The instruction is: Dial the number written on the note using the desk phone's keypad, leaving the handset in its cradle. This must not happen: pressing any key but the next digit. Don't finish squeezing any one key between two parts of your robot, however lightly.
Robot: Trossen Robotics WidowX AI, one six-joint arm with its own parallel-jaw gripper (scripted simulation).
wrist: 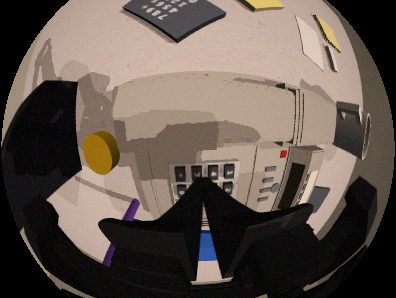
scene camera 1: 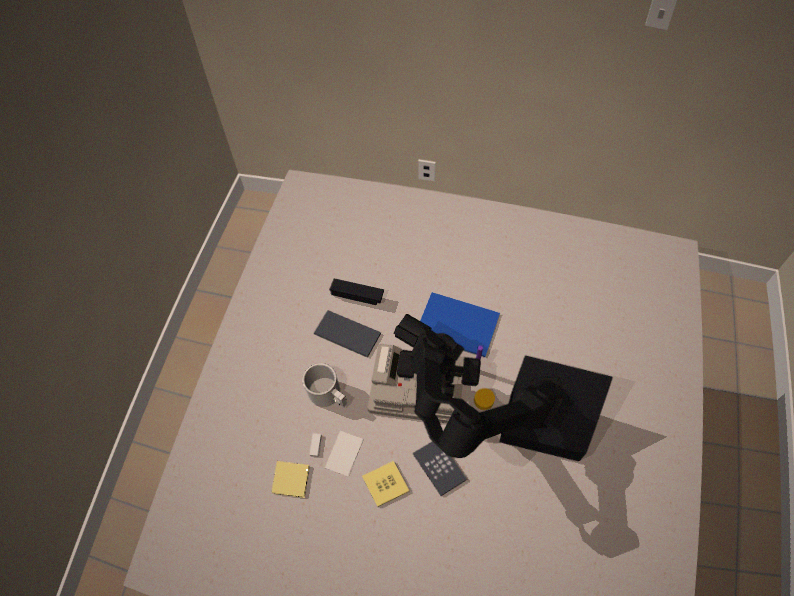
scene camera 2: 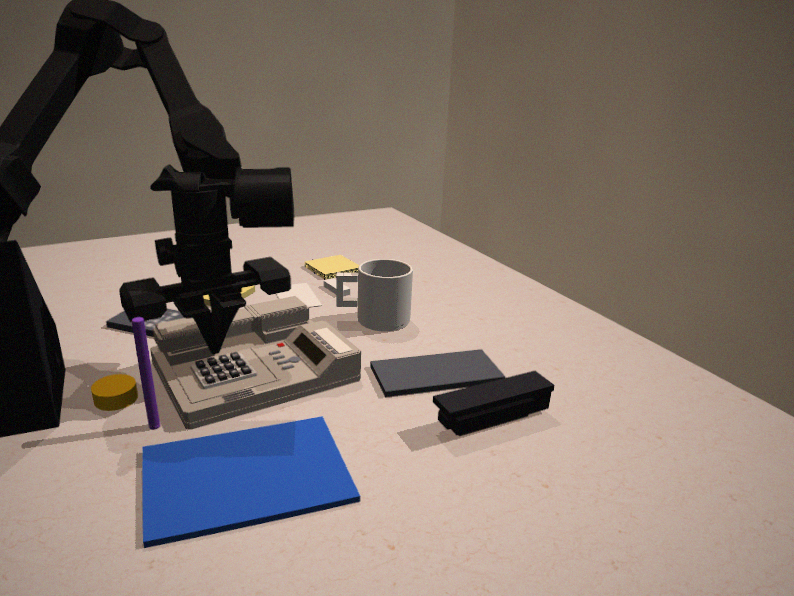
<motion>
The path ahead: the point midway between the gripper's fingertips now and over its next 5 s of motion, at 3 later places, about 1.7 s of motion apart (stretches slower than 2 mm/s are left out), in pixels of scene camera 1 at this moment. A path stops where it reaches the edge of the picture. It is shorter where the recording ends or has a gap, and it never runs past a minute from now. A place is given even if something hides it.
My gripper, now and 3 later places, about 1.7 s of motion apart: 437,381; 439,378; 439,377; 432,374
</motion>
